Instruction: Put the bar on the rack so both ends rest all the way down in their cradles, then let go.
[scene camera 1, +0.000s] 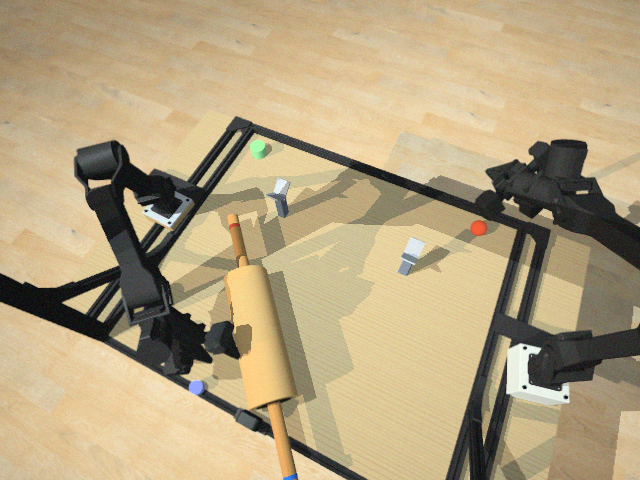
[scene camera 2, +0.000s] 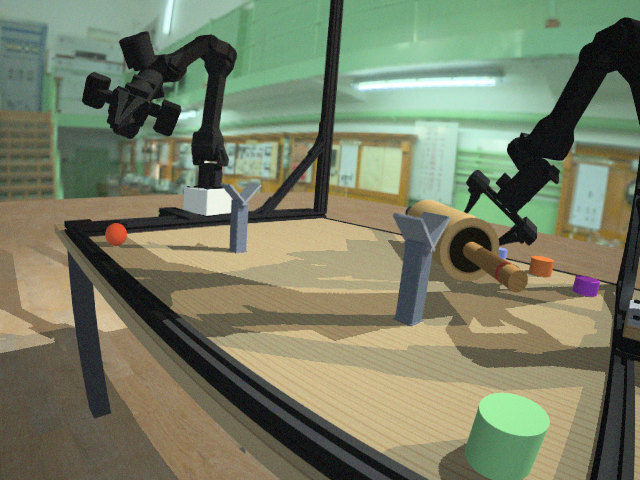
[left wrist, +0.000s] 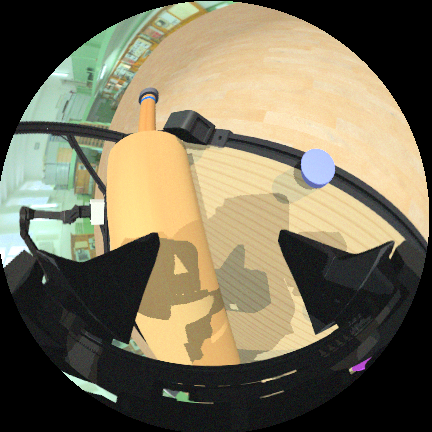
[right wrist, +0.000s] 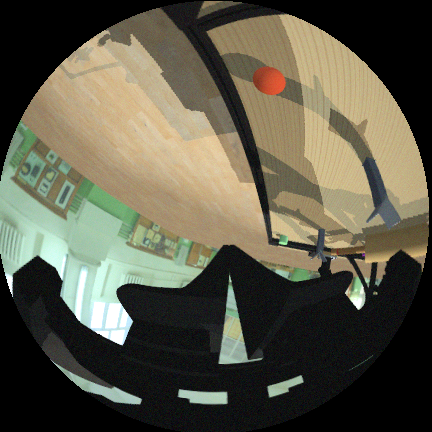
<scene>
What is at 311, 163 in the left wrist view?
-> A blue piece.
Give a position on a tan rolling pin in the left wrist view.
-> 149, 188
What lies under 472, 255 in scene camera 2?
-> A tan rolling pin.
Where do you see a tan rolling pin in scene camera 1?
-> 268, 380
</scene>
